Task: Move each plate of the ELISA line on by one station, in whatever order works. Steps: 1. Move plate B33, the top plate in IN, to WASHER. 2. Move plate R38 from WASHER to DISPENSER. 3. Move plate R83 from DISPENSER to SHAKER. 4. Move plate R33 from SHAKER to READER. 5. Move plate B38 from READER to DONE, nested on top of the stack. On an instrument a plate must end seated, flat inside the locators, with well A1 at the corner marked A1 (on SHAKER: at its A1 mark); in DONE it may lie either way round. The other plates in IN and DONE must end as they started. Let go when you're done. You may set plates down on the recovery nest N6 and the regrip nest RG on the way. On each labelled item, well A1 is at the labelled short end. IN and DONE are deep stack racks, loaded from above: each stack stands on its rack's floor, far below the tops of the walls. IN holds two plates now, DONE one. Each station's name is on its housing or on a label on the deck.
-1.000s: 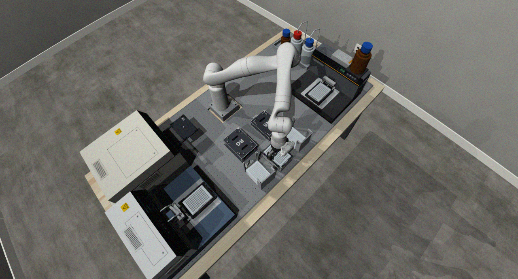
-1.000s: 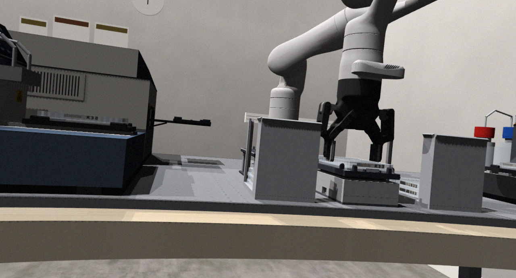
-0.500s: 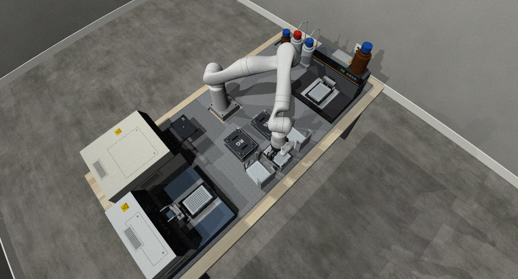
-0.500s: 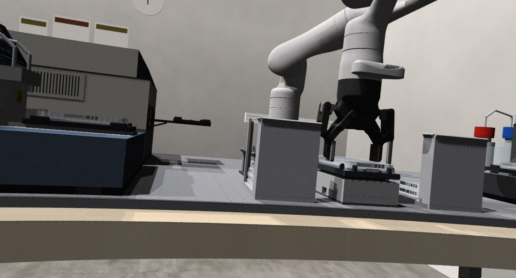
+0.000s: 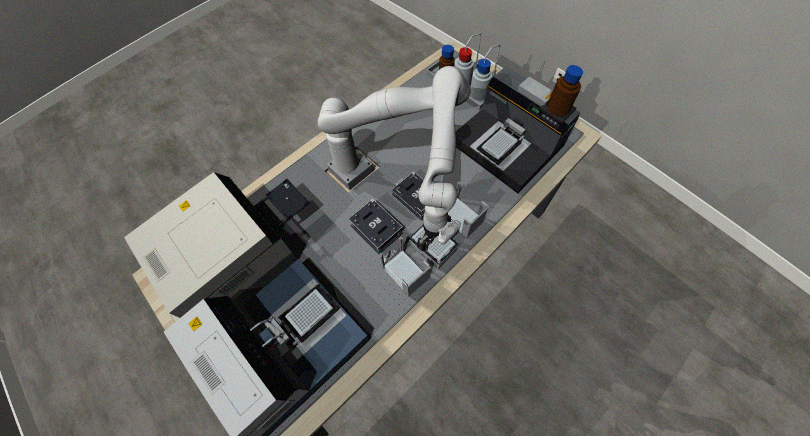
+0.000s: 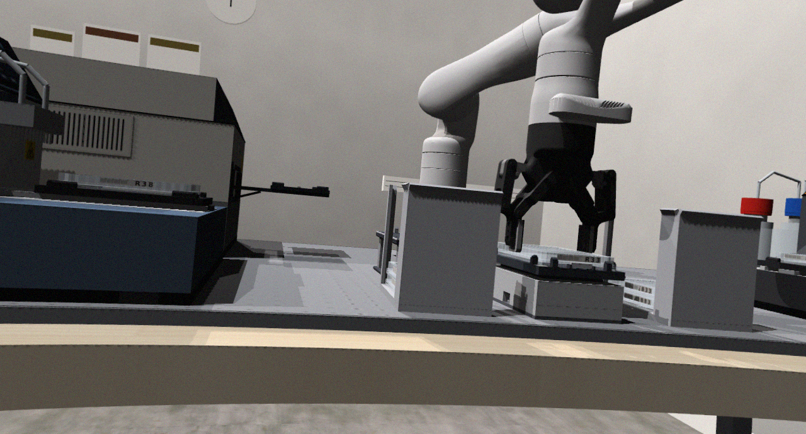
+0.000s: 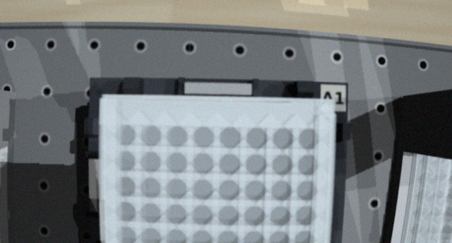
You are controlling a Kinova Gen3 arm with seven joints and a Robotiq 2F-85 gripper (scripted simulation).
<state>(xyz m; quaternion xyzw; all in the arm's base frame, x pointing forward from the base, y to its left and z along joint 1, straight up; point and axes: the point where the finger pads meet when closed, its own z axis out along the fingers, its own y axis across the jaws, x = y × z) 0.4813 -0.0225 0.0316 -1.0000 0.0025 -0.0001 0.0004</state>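
Now: hand 1 cm above the plate R33. The rest, counted from my hand: plate B38 (14 cm to the right, 4 cm below); then plate B33 (16 cm to the left, 4 cm below); then nest N6 (18 cm behind, 12 cm to the left, 4 cm below).
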